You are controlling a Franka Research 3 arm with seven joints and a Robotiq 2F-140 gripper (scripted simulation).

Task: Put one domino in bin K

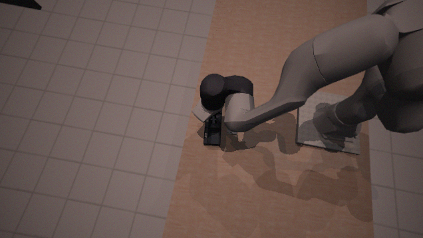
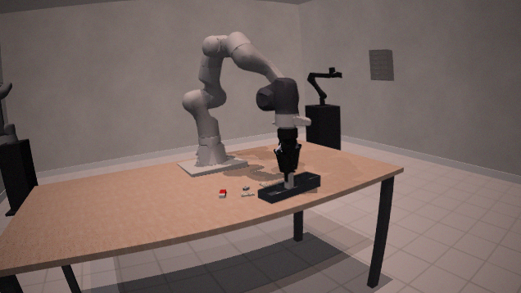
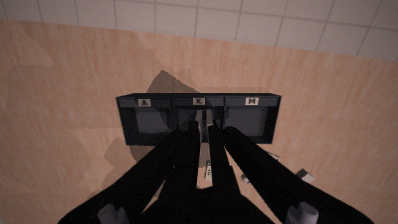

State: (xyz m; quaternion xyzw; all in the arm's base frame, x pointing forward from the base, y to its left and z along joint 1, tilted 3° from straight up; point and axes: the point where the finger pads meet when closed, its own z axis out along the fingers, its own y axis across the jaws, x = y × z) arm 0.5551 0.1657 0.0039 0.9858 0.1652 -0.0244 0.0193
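Now: the bin 30 mm below my hand and 10 mm to the left of it. The rest, counted from my hand: red-and-white block: 240 mm to the right, 90 mm behind, 40 mm below; white domino: 110 mm behind, 40 mm below, 30 mm to the left; grey piece: 140 mm to the right, 120 mm behind, 40 mm below.
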